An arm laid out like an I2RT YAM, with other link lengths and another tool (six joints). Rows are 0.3 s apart.
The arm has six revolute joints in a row. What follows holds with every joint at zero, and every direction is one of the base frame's. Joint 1 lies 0.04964 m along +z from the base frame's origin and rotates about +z. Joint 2 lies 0.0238 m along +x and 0.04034 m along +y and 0.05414 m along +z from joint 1 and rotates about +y. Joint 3 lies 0.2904 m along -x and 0.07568 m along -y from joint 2 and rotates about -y. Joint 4 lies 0.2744 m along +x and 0.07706 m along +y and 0.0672 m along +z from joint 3 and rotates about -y. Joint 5 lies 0.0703 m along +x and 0.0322 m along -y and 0.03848 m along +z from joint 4 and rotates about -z. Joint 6 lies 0.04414 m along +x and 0.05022 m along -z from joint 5 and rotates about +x. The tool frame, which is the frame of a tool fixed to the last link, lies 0.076 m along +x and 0.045 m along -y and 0.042 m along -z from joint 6; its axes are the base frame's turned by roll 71.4, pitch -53.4 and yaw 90 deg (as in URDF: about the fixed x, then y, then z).
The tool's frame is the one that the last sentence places.
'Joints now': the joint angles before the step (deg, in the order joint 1, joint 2, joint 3, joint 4, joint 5, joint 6). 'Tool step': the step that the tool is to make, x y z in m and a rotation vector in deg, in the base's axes. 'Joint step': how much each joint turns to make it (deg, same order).
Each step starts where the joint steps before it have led.
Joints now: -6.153, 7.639, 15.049, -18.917, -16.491, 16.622
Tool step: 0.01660, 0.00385, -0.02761, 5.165, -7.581, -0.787
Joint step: -0.020, -6.490, -10.799, 13.073, 0.024, 6.252
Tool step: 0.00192, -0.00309, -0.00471, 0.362, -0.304, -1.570
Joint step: -0.005, -0.045, -1.222, 1.570, 1.546, 0.480
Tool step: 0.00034, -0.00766, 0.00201, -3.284, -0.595, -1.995
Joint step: 0.001, 0.002, -0.002, 0.179, 2.121, -3.213
